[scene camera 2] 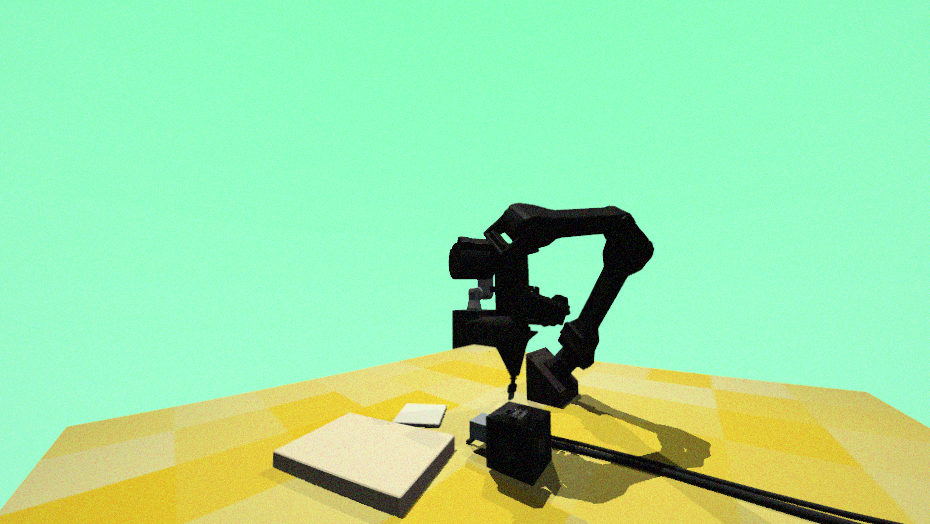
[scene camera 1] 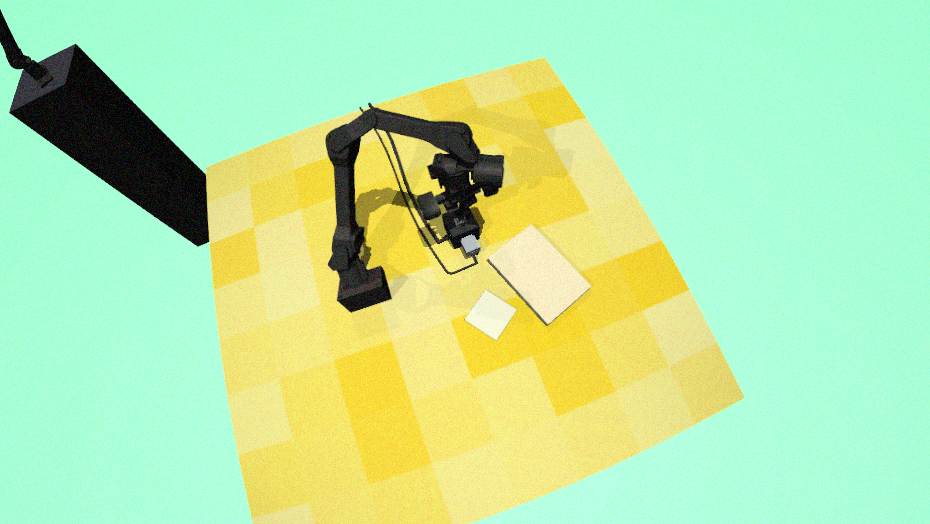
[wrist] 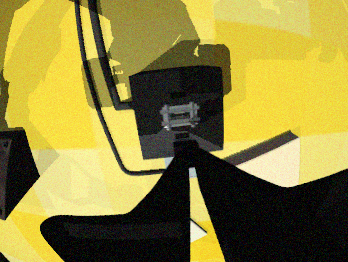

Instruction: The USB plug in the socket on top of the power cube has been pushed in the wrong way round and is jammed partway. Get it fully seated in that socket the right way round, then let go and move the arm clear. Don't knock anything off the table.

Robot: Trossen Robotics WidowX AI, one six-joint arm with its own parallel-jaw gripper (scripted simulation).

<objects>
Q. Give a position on a beige box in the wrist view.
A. At 277, 161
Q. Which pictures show the beige box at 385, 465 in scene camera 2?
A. Scene camera 2, scene camera 1 and the wrist view: all of them.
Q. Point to a USB socket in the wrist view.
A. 186, 115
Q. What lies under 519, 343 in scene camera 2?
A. My gripper.
</objects>
